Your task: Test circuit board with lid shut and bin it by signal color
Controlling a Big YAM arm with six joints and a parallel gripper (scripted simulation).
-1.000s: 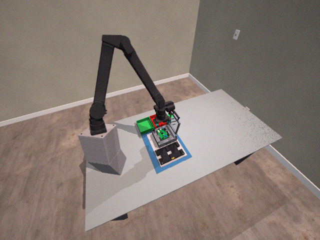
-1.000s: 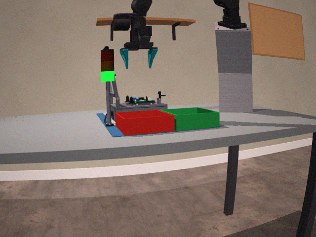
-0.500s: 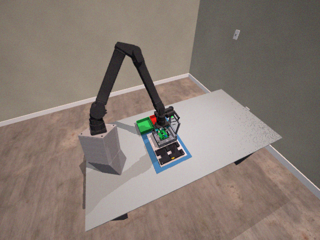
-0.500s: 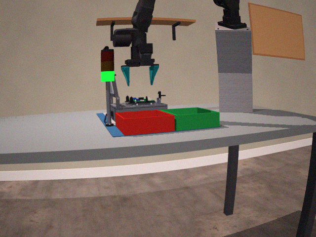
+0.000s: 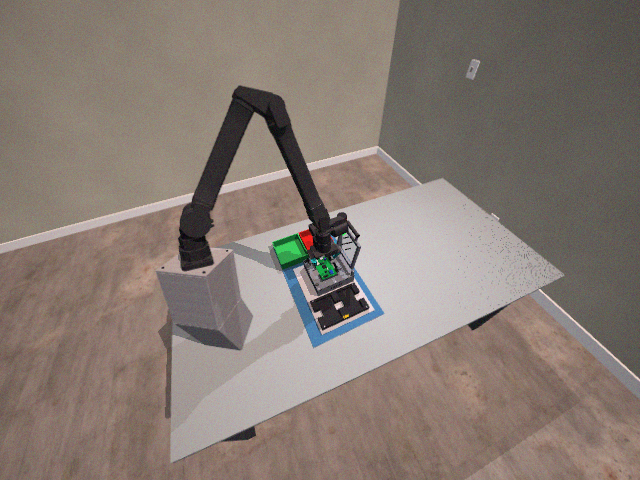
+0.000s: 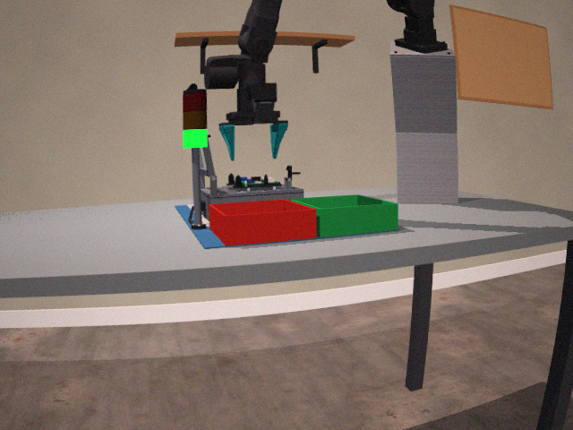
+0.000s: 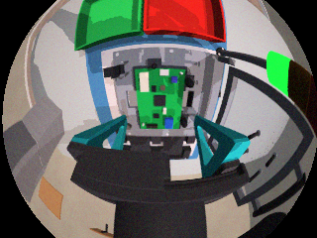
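The green circuit board lies 50 mm below my hand. Also, from my hand: tester lid 110 mm ahead, 60 mm above, 10 mm to the right; tester plate 60 mm below, 10 mm to the left; latch hook 60 mm to the left, 60 mm behind, 40 mm below.
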